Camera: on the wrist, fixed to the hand. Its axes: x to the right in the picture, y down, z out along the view.
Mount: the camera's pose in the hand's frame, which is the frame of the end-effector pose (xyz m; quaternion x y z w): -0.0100 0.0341 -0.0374 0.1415 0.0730 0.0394 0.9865
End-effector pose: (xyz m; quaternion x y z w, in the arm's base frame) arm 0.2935 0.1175 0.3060 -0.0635 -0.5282 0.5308 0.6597
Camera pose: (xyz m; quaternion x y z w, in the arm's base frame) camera 0.3017 0.1423 0.2615 -0.0289 -0.3953 0.6197 0.6774
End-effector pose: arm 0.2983 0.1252 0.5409 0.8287 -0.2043 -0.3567 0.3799
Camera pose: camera 0.3173 0.1280 0.5888 0.8892 -0.2569 -0.2475 0.2865
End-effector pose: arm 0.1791 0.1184 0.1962 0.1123 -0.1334 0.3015 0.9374
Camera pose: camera 0.1578 0.1510 0.1623 0.2161 -0.0249 0.3614 0.9067
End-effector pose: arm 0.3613 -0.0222 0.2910 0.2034 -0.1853 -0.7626 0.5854
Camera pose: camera 0.4112 -0.0226 0.2780 0.3318 -0.2560 -0.6882 0.5923
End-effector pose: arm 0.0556 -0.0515 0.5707 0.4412 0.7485 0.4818 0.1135
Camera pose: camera 0.0580 -0.0774 0.6152 -0.4456 -0.7975 -0.4061 0.0241
